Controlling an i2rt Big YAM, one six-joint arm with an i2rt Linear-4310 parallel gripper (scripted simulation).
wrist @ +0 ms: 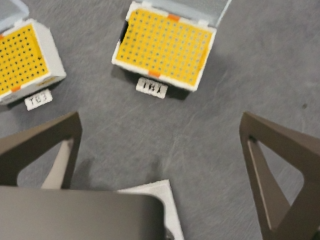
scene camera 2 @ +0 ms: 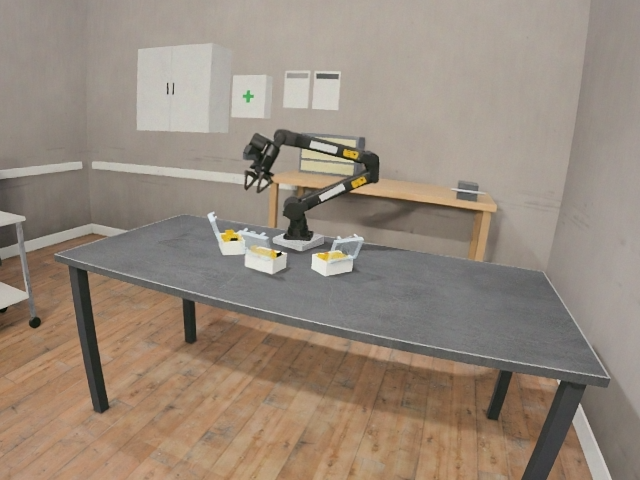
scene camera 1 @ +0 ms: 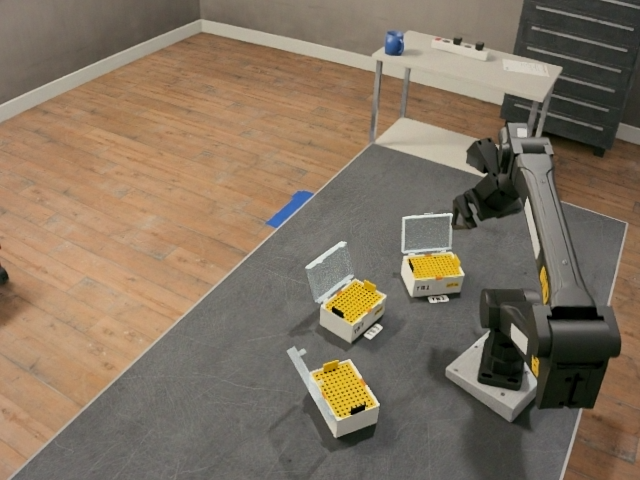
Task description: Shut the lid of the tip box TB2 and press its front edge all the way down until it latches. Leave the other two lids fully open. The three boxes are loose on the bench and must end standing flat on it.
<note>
I see my gripper (scene camera 1: 470,222).
My gripper also shows in the wrist view (wrist: 160,120).
</note>
